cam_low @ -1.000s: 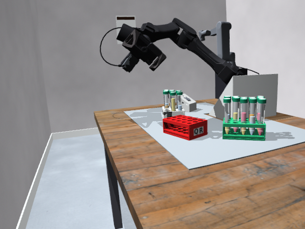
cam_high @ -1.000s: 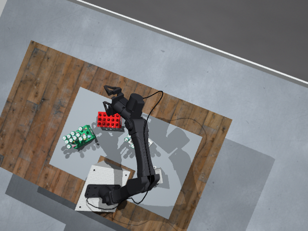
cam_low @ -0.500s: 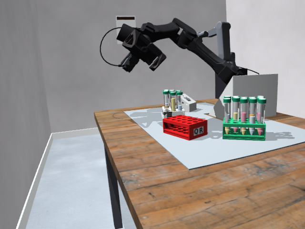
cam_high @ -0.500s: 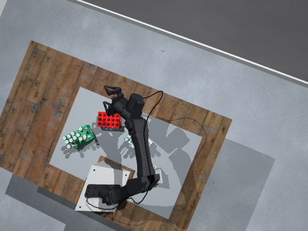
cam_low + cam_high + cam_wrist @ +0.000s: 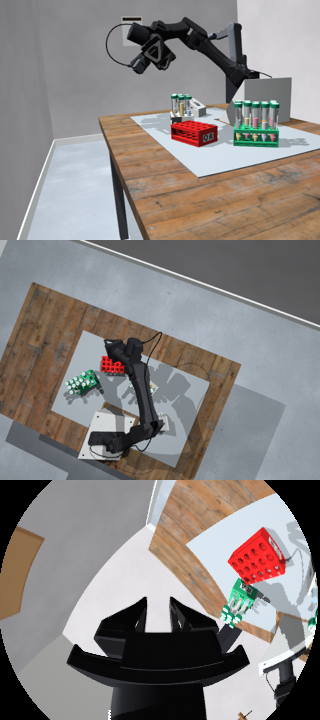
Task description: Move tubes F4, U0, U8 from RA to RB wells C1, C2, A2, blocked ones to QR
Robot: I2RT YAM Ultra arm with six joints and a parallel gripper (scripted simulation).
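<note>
Now: the tube 16 cm behind my hand, 15 cm to the right of it and 18 cm below it. From my hand the other things lie so: red rack QR (10 cm behind, 22 cm below); then tube with yellow filling (14 cm behind, 16 cm to the right, 18 cm below); then white rack RB (16 cm behind, 20 cm to the right, 22 cm below).
</note>
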